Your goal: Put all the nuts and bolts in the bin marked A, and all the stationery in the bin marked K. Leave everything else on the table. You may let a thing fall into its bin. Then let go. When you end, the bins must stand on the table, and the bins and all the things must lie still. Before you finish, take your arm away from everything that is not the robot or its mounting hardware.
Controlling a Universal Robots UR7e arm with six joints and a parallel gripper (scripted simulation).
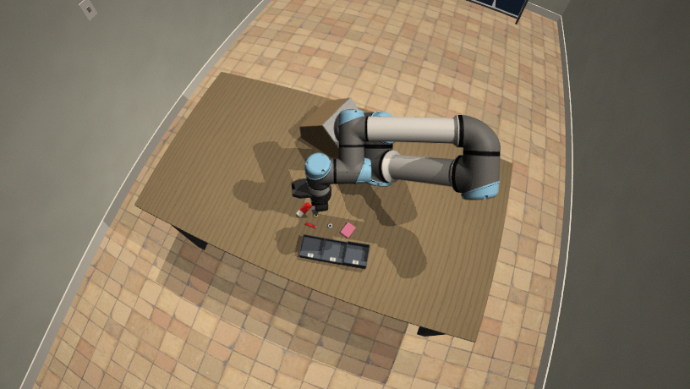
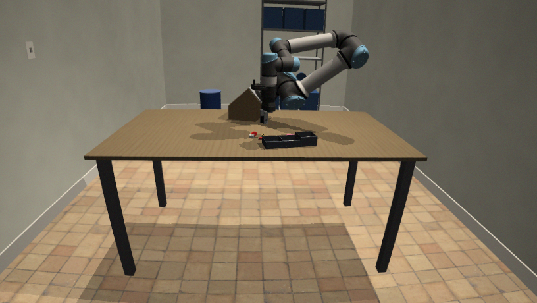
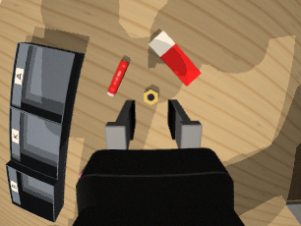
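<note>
Now: hand 80 mm above the brass nut. From my hand the other things lie so: white eraser: 80 mm below, 50 mm to the right, 10 mm ahead; then red cylinder: 80 mm below, 40 mm ahead, 10 mm to the left; then white nut: 80 mm below, 70 mm to the left.
</note>
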